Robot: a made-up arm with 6 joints.
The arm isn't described. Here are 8 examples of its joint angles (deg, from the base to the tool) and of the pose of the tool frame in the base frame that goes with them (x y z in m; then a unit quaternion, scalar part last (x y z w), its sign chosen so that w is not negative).
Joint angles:
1: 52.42 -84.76 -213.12 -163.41 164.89 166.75
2: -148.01 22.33 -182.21 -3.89 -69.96 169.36
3: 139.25 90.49 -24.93 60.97 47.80 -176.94
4: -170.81 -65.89 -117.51 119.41 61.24 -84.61
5: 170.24 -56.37 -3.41 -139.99 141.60 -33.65
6: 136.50 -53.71 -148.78 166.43 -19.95 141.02
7: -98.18 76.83 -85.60 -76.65 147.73 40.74
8: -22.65 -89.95 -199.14 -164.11 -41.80 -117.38
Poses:
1: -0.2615 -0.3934 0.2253 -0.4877 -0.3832 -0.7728 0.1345
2: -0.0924 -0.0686 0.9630 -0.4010 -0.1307 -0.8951 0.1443
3: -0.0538 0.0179 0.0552 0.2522 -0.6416 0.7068 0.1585
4: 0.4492 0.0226 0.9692 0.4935 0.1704 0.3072 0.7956
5: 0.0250 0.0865 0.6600 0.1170 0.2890 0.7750 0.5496
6: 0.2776 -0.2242 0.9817 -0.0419 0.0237 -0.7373 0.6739
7: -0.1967 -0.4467 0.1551 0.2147 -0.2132 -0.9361 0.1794
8: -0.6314 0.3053 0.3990 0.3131 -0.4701 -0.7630 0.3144
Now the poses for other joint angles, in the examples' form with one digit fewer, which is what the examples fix.
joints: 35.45 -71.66 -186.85 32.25 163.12 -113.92
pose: -0.466 -0.255 0.619 -0.059 0.687 0.460 0.560
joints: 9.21 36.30 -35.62 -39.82 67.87 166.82
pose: 0.303 0.003 0.237 0.429 -0.707 0.170 0.536
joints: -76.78 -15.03 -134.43 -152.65 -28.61 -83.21
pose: 0.100 -0.163 1.002 -0.023 0.479 -0.791 0.380
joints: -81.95 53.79 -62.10 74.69 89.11 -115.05
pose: 0.170 -0.431 0.177 -0.694 0.211 -0.527 0.442
